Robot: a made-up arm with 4 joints.
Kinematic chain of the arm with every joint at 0, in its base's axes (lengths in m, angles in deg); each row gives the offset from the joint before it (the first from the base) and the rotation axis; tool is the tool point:
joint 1: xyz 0 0 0.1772 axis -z
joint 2: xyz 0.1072 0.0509 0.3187 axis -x
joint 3: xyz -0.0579 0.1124 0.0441 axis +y
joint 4: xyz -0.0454 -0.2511 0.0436 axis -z
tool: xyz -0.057 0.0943 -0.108
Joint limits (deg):
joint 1: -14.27..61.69
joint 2: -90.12..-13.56
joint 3: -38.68..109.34
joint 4: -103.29..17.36
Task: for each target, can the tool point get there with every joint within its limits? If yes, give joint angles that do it. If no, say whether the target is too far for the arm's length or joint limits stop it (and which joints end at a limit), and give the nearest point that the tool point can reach.
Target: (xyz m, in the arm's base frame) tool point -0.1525 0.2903 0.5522
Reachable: no: joint limits stop it (at a limit: joint 1, joint 2) | nearest point -0.1074 0.0706 0.5239 | short by 0.226 m
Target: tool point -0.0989 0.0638 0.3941
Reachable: yes | joints 40.14 -74.56 20.15 -46.81
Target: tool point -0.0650 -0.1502 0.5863
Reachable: yes | joints 22.88 -37.47 95.02 -46.59
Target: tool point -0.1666 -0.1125 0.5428
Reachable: yes | joints 49.48 -38.39 87.08 -73.92
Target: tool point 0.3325 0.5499 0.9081
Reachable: no: too far | nearest point 0.0640 0.1059 0.4493 | short by 0.693 m
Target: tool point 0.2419 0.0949 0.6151
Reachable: no: joint limits stop it (at a limit: joint 2, joint 3) | nearest point 0.1075 0.0422 0.4577 | short by 0.214 m
